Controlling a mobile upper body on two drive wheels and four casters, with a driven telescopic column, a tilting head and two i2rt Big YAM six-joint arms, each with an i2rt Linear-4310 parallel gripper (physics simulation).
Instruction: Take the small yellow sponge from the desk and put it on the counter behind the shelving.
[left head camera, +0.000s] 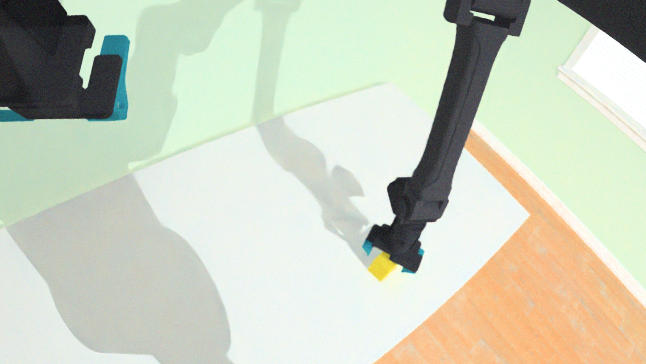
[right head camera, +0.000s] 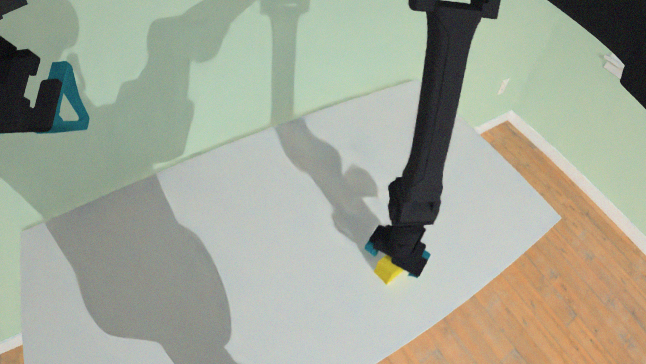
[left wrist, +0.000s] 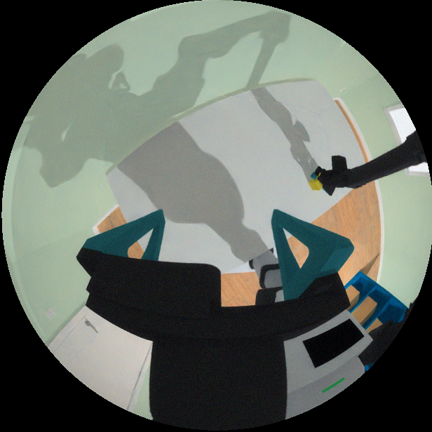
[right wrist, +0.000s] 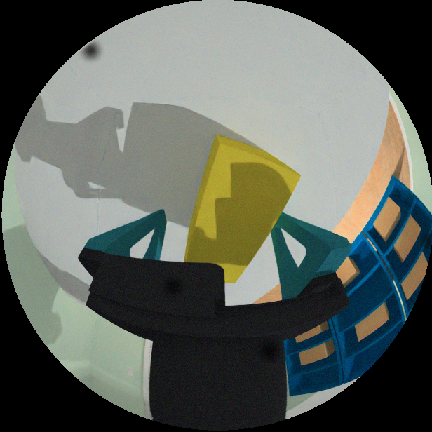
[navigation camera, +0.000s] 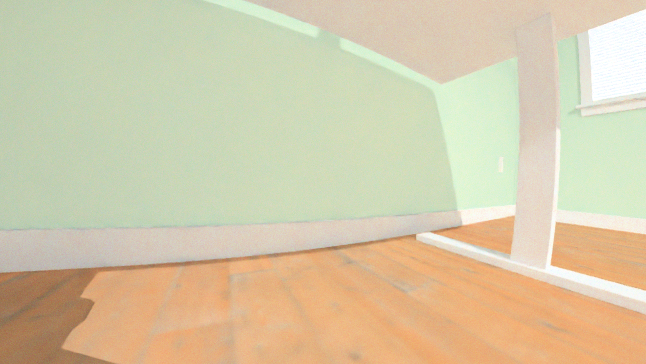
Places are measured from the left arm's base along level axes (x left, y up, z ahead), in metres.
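Pixels of known places: left gripper, between the fingertips: (left head camera: 78, 113) (right head camera: 53, 125); right gripper, between the fingertips: (left head camera: 385, 261) (right head camera: 392, 264).
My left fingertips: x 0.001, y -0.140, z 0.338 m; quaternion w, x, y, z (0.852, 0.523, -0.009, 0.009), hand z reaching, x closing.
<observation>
For each thing: its top centre in the pictures, then the offset to it from my left fingertips. "spot": a spot on its surface instead. Level surfaces: height alone.
- small yellow sponge, centre of its top: (right head camera: 400, 255) (left head camera: 394, 253) dx -0.500, dy -0.488, dz +0.080 m
- white desk, height of its surface: dy -0.550 m
- white desk leg, a spot on its surface: (navigation camera: 537, 150) spot: dx -0.765, dy -0.940, dz +0.453 m
The small yellow sponge (left head camera: 381, 267) (right head camera: 387, 271) (left wrist: 315, 185) (right wrist: 250, 210) is on the white desk (left head camera: 280, 250) (right head camera: 300, 300) (left wrist: 280, 150) (right wrist: 250, 60), near its right part in the head views. My right gripper (left head camera: 389, 260) (right head camera: 393, 261) (right wrist: 217, 214) is open and low over the sponge. In the right wrist view the sponge lies askew across the gap, close to the right-hand fingertip, with free space beside the left-hand one. My left gripper (left wrist: 217, 215) is open and empty, high over the desk's left side. The counter cannot be made out in these views.
Blue shelving (left wrist: 370, 285) (right wrist: 305, 387) with tan boxes stands beyond the wooden floor, at the right in the wrist views. A white door (left wrist: 100, 355) shows at the lower left. A white desk leg (navigation camera: 537, 150) stands at the right in the navigation view. Green walls border the desk.
</observation>
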